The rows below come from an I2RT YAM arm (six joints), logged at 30 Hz.
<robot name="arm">
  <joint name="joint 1" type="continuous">
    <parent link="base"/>
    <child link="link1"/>
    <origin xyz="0 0 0.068" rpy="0 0 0"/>
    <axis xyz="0 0 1"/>
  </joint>
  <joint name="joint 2" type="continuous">
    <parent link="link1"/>
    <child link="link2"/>
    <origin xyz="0.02 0.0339 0.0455" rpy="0 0 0"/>
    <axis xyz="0 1 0"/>
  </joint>
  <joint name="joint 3" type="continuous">
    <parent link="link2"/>
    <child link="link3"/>
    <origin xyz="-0.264 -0.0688 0" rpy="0 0 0"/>
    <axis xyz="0 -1 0"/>
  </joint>
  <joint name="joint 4" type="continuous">
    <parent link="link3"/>
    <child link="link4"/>
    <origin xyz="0.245 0.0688 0.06" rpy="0 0 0"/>
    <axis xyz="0 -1 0"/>
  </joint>
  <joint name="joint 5" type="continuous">
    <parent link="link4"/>
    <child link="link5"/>
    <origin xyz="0.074 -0.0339 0.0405" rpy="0 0 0"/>
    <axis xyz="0 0 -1"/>
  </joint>
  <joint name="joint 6" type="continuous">
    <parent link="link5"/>
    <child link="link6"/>
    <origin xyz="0.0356 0 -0.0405" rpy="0 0 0"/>
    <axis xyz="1 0 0"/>
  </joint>
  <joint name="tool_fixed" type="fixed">
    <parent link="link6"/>
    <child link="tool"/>
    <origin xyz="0 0 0" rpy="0 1.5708 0"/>
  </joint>
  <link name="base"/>
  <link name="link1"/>
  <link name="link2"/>
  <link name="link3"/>
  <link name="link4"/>
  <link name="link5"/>
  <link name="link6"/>
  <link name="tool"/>
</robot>
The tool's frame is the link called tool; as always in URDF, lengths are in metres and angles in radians. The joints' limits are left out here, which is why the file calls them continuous.
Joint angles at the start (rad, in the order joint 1, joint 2, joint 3, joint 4, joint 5, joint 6): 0.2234, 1.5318, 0.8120, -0.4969, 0.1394, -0.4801
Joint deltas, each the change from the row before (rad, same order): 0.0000, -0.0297, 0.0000, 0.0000, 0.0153, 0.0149; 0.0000, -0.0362, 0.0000, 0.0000, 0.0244, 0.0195; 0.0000, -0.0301, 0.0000, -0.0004, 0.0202, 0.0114; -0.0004, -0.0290, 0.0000, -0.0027, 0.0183, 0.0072; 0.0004, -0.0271, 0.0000, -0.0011, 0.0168, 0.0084; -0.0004, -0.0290, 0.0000, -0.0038, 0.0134, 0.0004; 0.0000, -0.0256, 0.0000, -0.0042, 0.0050, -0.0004; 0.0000, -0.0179, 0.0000, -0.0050, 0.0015, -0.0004; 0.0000, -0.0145, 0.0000, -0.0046, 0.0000, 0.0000; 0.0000, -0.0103, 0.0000, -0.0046, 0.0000, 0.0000; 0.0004, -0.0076, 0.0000, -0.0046, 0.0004, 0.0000; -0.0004, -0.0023, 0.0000, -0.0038, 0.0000, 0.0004; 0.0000, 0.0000, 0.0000, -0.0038, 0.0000, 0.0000; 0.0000, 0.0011, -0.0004, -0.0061, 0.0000, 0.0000
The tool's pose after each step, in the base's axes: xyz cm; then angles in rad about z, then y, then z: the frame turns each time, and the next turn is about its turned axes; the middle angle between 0 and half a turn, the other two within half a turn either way. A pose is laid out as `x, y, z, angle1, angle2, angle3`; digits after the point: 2 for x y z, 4 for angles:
26.44, 5.44, 16.59, -0.1712, 2.7292, -0.8297
26.25, 5.31, 17.51, -0.1945, 2.6871, -0.8253
26.07, 5.20, 18.26, -0.2116, 2.6525, -0.8236
25.85, 5.07, 18.97, -0.2266, 2.6217, -0.8237
25.63, 4.98, 19.63, -0.2373, 2.5918, -0.8190
25.36, 4.86, 20.32, -0.2429, 2.5641, -0.8170
25.09, 4.78, 20.90, -0.2369, 2.5430, -0.8071
24.88, 4.72, 21.29, -0.2311, 2.5309, -0.7995
24.69, 4.68, 21.60, -0.2250, 2.5220, -0.7921
24.55, 4.65, 21.81, -0.2216, 2.5168, -0.7878
24.43, 4.63, 21.96, -0.2201, 2.5140, -0.7862
24.37, 4.61, 21.99, -0.2213, 2.5153, -0.7869
24.34, 4.60, 21.97, -0.2236, 2.5188, -0.7897
24.29, 4.59, 21.90, -0.2282, 2.5256, -0.7953

